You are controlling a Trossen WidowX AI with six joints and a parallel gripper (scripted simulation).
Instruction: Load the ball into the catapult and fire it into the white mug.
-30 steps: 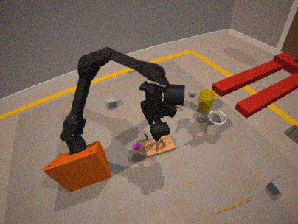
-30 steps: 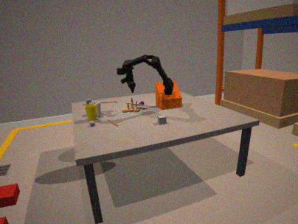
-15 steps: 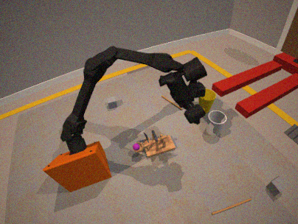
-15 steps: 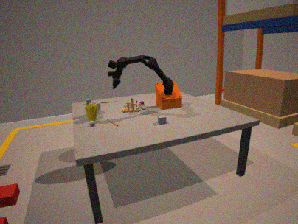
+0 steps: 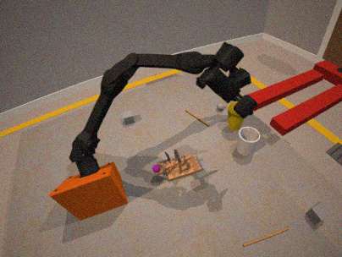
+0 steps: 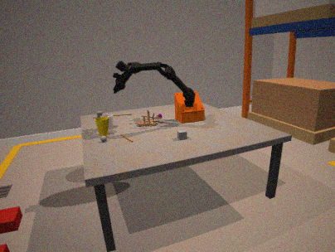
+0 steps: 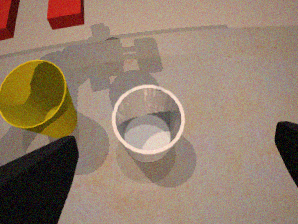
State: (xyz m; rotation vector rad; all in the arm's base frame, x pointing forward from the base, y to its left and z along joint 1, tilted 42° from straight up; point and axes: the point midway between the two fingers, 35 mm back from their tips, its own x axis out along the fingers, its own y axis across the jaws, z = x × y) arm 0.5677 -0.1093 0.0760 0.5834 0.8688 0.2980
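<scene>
The purple ball lies 34 cm behind my gripper tip, 2 cm to the left of it and 22 cm below it. The rest, counted from my gripper tip: wooden catapult 27 cm behind, 4 cm to the left, 23 cm below; then white mug 7 cm ahead, 1 cm to the left, 25 cm below; then yellow cup 10 cm ahead, 16 cm to the left, 25 cm below.
</scene>
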